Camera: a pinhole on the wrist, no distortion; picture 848 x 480 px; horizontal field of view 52.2 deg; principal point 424.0 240.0 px. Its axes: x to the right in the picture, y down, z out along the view. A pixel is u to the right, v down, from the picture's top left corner.
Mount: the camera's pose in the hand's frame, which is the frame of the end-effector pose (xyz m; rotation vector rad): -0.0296 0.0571 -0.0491 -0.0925 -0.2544 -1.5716
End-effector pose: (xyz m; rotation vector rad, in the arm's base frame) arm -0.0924 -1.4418 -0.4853 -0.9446 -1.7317 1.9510
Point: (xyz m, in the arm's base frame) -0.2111 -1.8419 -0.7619
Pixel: 118 163
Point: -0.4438 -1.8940 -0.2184
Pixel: outside the picture
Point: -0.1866 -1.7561 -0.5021
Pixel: 615 57
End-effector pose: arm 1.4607 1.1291 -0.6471 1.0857 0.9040 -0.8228
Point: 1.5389 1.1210 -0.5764
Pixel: 268 306
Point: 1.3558 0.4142 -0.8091
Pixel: outside the picture
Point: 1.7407 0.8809 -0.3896
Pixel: 168 198
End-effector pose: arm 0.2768 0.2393 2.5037 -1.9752 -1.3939 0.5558
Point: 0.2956 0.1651 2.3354
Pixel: 90 108
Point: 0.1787 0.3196 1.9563
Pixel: 216 413
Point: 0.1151 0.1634 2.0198
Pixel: 277 139
